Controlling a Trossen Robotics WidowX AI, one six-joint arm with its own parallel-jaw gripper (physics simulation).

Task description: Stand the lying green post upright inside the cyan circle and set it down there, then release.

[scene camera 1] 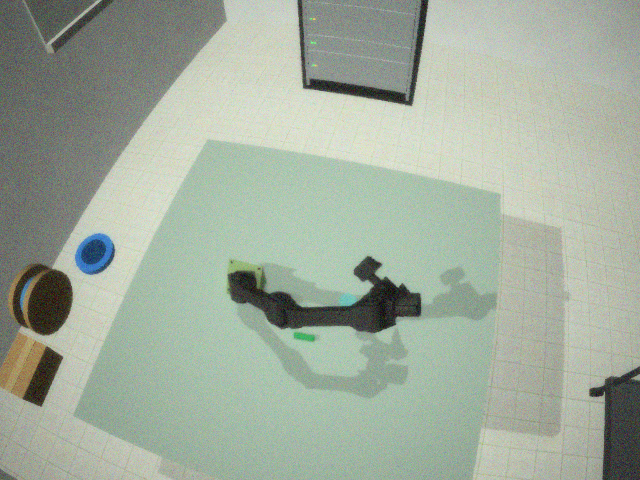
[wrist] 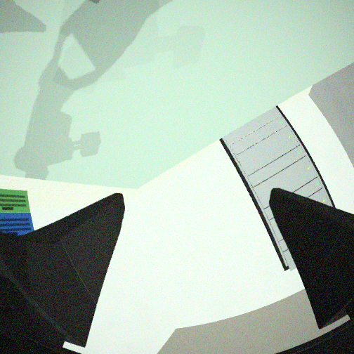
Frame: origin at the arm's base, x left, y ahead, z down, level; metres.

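Where they show: gripper, fingertip midpoint: (scene camera 1: 390, 274); arm's base, link origin: (scene camera 1: 246, 280).
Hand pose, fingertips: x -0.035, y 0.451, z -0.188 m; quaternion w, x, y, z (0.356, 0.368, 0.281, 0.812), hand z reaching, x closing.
Each offset is from my fingertips to the centre of the thing. "*": to the spot under its first point. Level surfaces: height alone.
The green post {dz +0.236, dx -0.122, dy -0.242 m} (scene camera 1: 303, 336) lies on its side on the pale green table top, just below the arm's long link in the scene view. The cyan circle {* dz +0.244, dx +0.028, dy -0.117 m} (scene camera 1: 347, 299) lies flat on the other side of that link, which may cover part of its lower edge. My gripper (scene camera 1: 416, 304) (wrist: 199, 198) is open, with nothing between its fingers. It is raised above the table at the right end of the arm, to the right of both the post and the circle. Neither the post nor the circle shows in the wrist view.
The arm stands on a light green base plate (scene camera 1: 235, 266) on the table top {dz +0.244 m} (scene camera 1: 289, 206). Beyond the table are a server rack (scene camera 1: 301, 62) (wrist: 250, 186), a blue round object (scene camera 1: 109, 254), a round wooden object (scene camera 1: 50, 302), a wooden block (scene camera 1: 20, 364) and a dark cart (scene camera 1: 622, 428).
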